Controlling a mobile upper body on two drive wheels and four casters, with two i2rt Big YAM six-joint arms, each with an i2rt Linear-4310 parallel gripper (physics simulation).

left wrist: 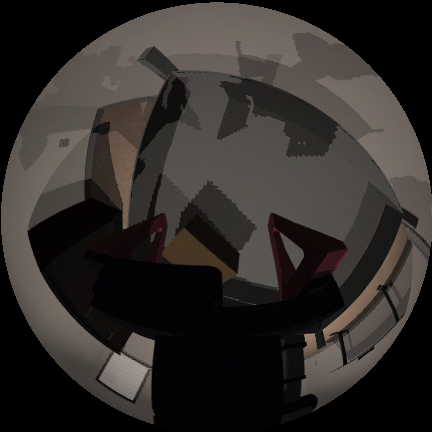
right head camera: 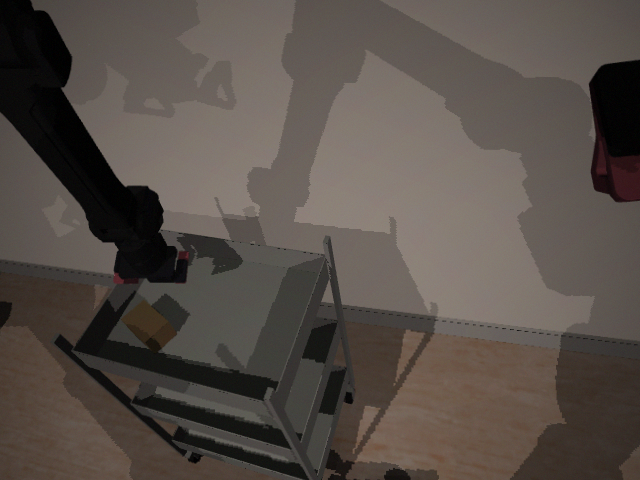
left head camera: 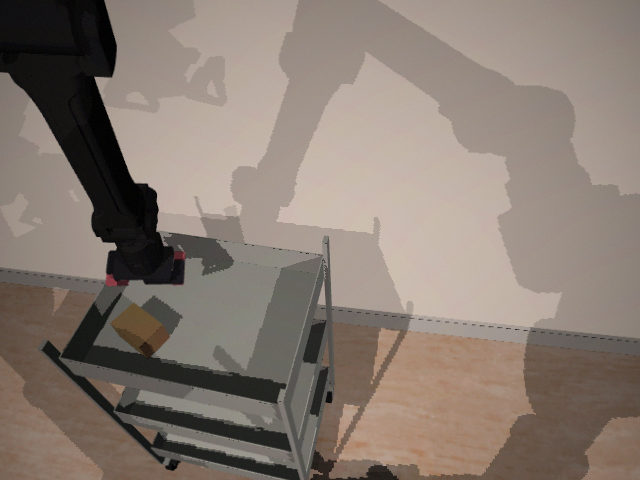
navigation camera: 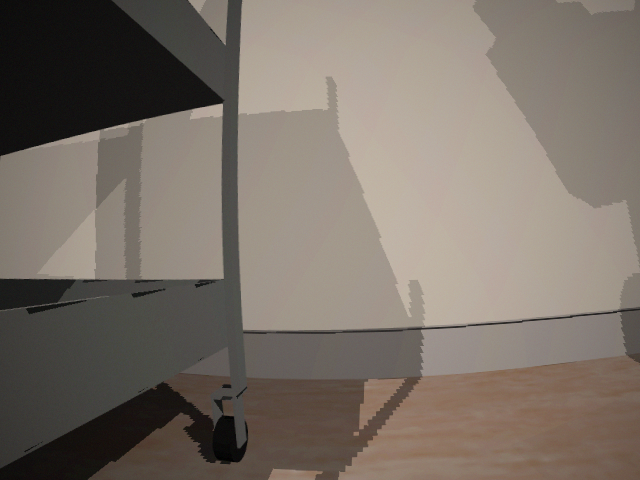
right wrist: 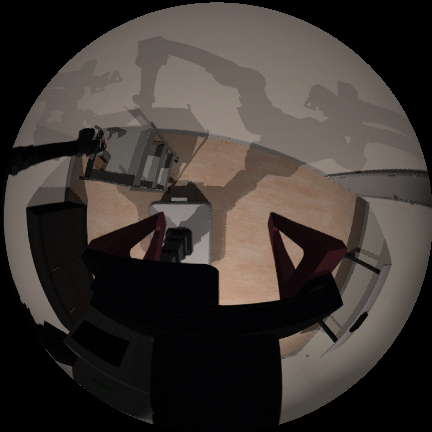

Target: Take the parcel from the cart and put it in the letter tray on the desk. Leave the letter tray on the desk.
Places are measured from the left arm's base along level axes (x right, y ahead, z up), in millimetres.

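Pixels of known places: left gripper, fingertip midpoint: (left wrist: 217, 218) (right head camera: 160, 280) (left head camera: 152, 282) (right wrist: 99, 148); right gripper, fingertip midpoint: (right wrist: 216, 217).
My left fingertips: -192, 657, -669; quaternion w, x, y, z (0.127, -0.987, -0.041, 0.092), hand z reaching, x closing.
Behind a point stands the place of what it marks, as x, y, z.
The parcel, an orange-brown box (left head camera: 135, 325) @[-217, 574, -697] (right head camera: 144, 319) @[-217, 579, -697] (left wrist: 187, 248) @[-229, 599, -697] (right wrist: 101, 162) @[-179, 570, -697], lies turned at an angle on the top shelf of the grey cart (left head camera: 291, 431) @[88, 390, -772] (right head camera: 290, 435) @[89, 393, -810] (navigation camera: 231, 206) @[163, 713, -1135], near its left end in the head camera views. My left gripper (left head camera: 147, 268) (right head camera: 154, 267) (left wrist: 217, 218) @[-192, 657, -669] is open and empty, above the shelf and above the parcel in the picture. In the left wrist view the parcel shows between and below the fingertips, nearer the left-hand one, partly hidden by the gripper body. My right gripper (right wrist: 216, 217) @[459, 337, -140] is open and empty, away from the cart. I cannot make out the letter tray.
The cart stands close to the wall, with raised rims and corner posts. A dark cabinet (left wrist: 70, 255) @[-1050, 225, -786] (right wrist: 56, 260) @[-1116, -212, -732] stands at the left of the wrist views. A pale table with black legs (right wrist: 370, 300) stands at the right of the right wrist view.
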